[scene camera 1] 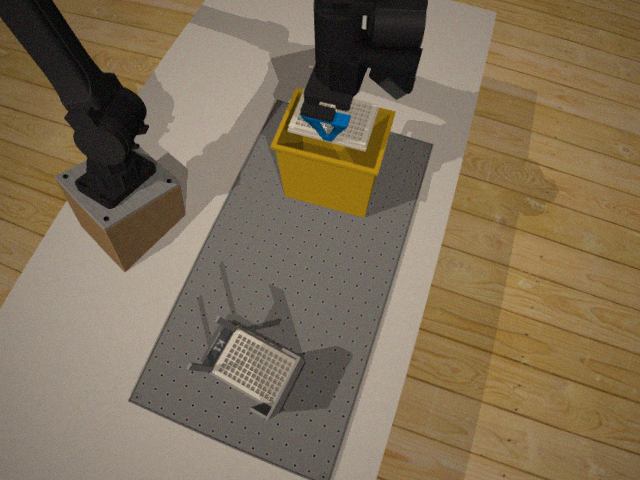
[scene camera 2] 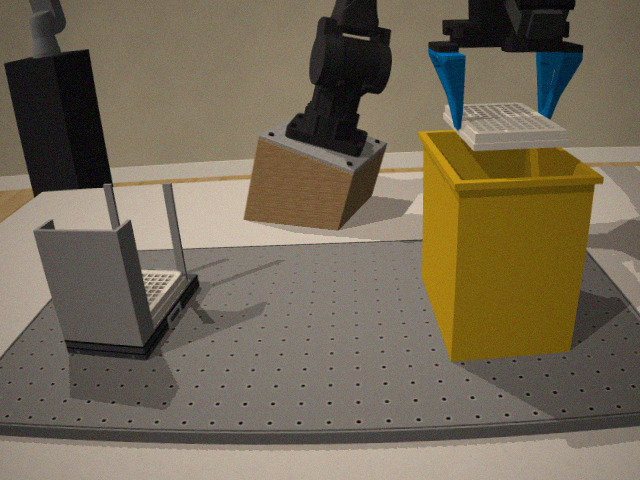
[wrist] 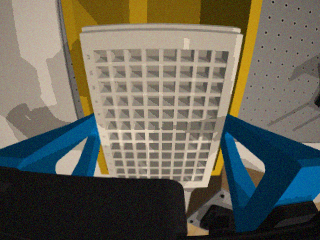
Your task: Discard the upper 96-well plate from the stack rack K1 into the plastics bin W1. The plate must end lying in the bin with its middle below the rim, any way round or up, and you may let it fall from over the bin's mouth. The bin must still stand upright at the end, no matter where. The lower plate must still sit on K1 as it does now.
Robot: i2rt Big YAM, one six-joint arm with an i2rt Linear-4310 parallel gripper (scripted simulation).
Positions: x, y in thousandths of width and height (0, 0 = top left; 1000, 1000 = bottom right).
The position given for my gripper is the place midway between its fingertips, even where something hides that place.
Note:
I see my gripper (scene camera 2: 784, 266) and a yellow bin W1 (scene camera 2: 785, 547).
The yellow bin W1 also shows in scene camera 1 (scene camera 1: 530, 386). My gripper also shows in scene camera 1 (scene camera 1: 524, 249) and in the wrist view (wrist: 502, 498).

